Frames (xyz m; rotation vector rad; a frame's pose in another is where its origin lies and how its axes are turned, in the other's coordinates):
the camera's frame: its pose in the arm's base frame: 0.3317 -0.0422 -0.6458 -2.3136 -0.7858 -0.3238
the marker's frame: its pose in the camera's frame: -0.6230 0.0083 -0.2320 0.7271 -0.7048 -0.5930
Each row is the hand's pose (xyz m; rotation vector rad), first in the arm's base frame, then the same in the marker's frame.
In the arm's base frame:
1: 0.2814 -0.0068 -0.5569 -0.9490 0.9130 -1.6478
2: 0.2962 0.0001 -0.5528 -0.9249 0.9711 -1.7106
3: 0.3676 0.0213 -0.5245 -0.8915 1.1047 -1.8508
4: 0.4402 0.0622 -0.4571 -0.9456 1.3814 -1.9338
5: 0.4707 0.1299 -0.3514 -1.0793 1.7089 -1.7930
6: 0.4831 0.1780 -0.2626 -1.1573 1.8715 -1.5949
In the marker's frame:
1: 0.5377 0.2292 -0.3317 -0.7676 2.9041 0.2147
2: 0.5467 0.2362 -0.3442 -0.8381 2.9613 0.2181
3: 0.5814 0.2605 -0.4117 0.9593 -2.8744 -0.2349
4: 0.6481 0.2598 -0.4955 1.0287 -2.6146 -0.4317
5: 0.7502 0.2115 -0.5582 0.9580 -2.4247 -0.7780
6: 0.8268 0.1612 -0.6024 0.8337 -2.3635 -1.0071

